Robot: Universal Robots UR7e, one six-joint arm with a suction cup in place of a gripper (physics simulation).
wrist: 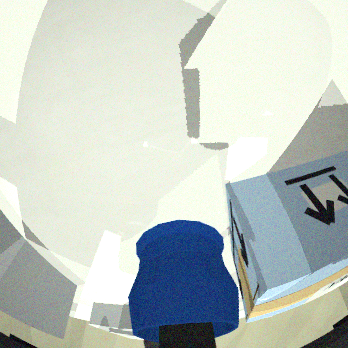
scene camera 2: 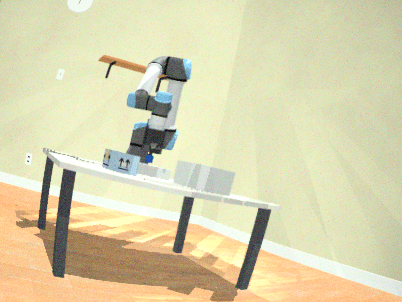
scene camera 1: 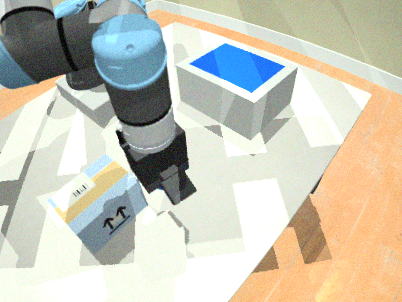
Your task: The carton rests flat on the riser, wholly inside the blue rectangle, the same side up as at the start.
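Pixels of known places: hand, its tool point: (wrist: 179, 253) (scene camera 2: 148, 162); arm's base, origin of its link: (scene camera 1: 90, 75).
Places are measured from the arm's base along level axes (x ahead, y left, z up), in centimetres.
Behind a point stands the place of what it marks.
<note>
The blue, tan-striped carton (scene camera 1: 102, 205) @(x 48.4, y -14.8, z 3.0 cm) (scene camera 2: 120, 162) @(x 49.8, y -15.9, z -1.5 cm) (wrist: 285, 220) @(x 48.3, y -9.7, z -0.8 cm) rests flat on the table, its barcode face up and the arrows on its side pointing up. The pale grey riser (scene camera 1: 215, 104) @(x 36.6, y 20.2, z -0.4 cm) (scene camera 2: 215, 181) @(x 46.1, y 31.6, z -0.3 cm) (wrist: 42, 290) @(x 30.9, y 19.2, z -0.7 cm) stands apart from it, with the blue rectangle (scene camera 1: 239, 67) @(x 35.2, y 29.4, z 6.1 cm) on its top. My gripper, a dark blue suction cup (scene camera 1: 160, 188) (scene camera 2: 149, 158) (wrist: 180, 237), holds nothing and is beside the carton, on the side toward the riser, low over the table. In scene camera 1 the black tool body mostly hides the cup. The rectangle does not show in the wrist view.
The white table (scene camera 1: 215, 220) @(x 59.2, y 2.0, z -5.9 cm) (scene camera 2: 250, 201) @(x 61.9, y 44.5, z -5.9 cm) bears the carton and riser; its edge runs diagonally at the right in scene camera 1. A low grey plinth (scene camera 1: 85, 100) @(x 11.5, y -5.8, z 0.0 cm) (scene camera 2: 156, 172) @(x 14.1, y 10.2, z -3.0 cm) stands under the arm's base. A wooden wall shelf (scene camera 2: 125, 64) is behind the arm.
</note>
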